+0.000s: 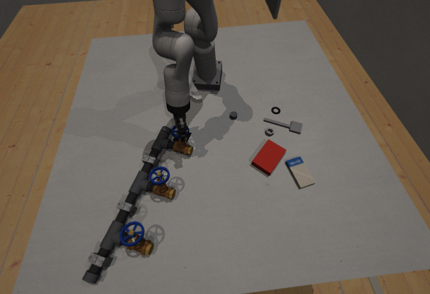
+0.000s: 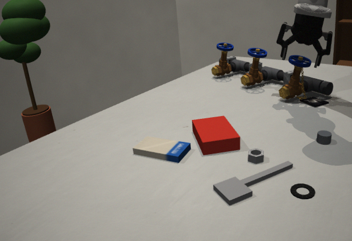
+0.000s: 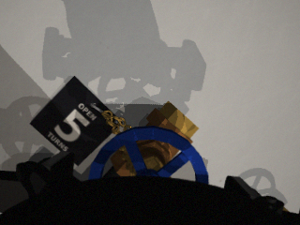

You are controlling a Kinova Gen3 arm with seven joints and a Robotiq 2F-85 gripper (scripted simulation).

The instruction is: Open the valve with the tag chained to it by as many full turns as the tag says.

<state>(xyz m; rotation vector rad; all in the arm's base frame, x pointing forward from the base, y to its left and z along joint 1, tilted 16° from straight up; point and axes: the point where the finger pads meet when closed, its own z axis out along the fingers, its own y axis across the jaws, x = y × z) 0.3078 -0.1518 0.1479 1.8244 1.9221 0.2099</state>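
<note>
Now: the black tag 120 mm below my hand and 40 mm behind it. Also, from my hand: red block (310 mm to the left, 130 mm ahead, 110 mm below); then small grey cylinder (230 mm to the left, 110 mm below, 100 mm behind); then grey paddle-shaped tool (440 mm to the left, 120 mm below).
</note>
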